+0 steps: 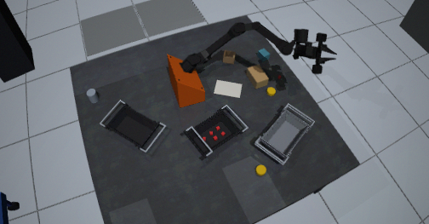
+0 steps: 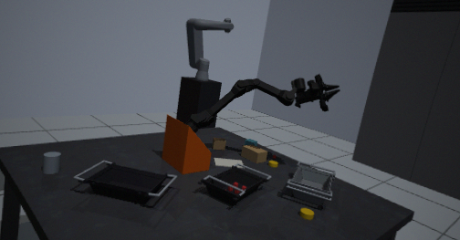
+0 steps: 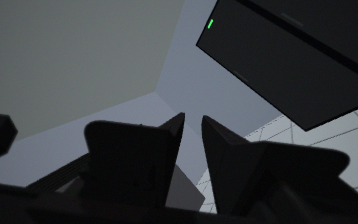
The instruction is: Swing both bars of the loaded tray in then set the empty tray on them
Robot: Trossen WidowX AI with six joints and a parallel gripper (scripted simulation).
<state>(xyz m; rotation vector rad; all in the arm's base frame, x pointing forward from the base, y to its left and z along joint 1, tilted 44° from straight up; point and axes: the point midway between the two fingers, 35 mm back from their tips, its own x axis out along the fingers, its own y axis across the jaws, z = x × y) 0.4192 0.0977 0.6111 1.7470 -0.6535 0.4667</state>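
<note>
The black tray is 88 cm to the right of my gripper tip, 43 cm below it and 37 cm behind it. Also, from my gripper tip: pale block 47 cm below, 37 cm behind, 30 cm to the right; then tan box 44 cm below, 35 cm behind, 11 cm to the right; then teal cube 48 cm behind, 45 cm below, 4 cm to the left.
</note>
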